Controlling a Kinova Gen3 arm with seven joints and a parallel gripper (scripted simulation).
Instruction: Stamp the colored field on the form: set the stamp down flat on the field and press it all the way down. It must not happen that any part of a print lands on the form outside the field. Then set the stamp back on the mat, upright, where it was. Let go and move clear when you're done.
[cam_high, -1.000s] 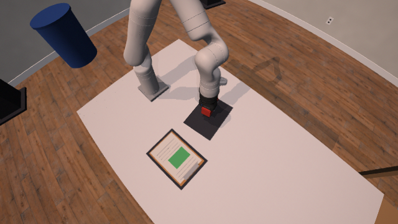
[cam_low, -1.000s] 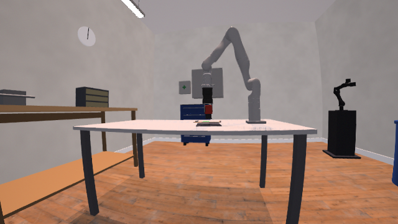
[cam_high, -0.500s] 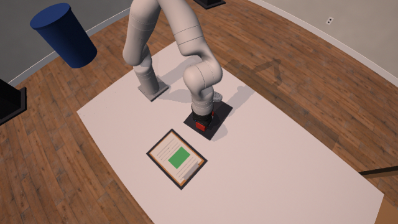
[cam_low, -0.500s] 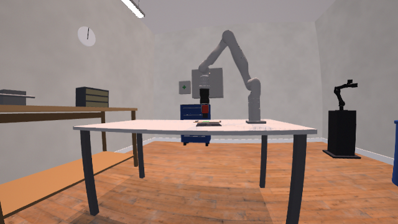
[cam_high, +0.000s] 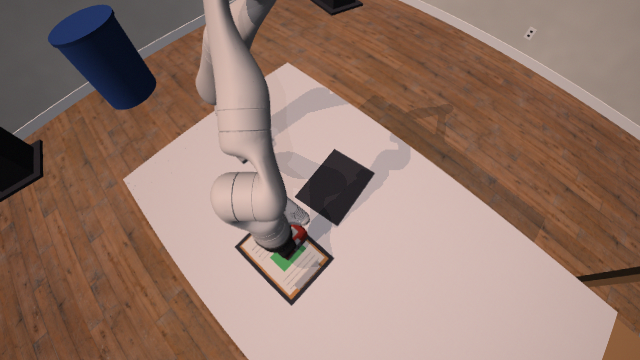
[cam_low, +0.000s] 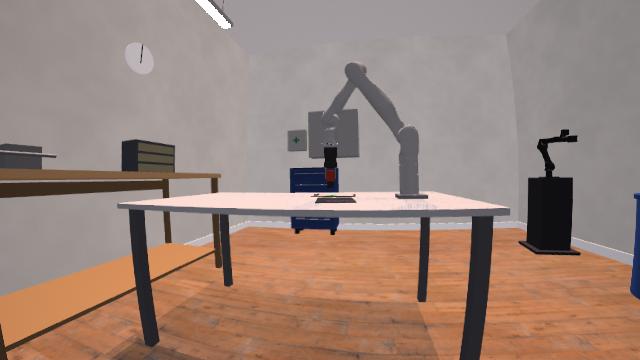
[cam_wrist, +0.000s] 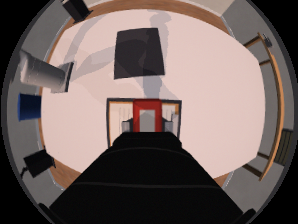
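My gripper is now 10 mm short of the form, 30 mm to the left of it and 110 mm above it. From my hand the other things lie so: dark mat 110 mm behind, 230 mm to the left, 110 mm below; then red stamp 20 mm below.
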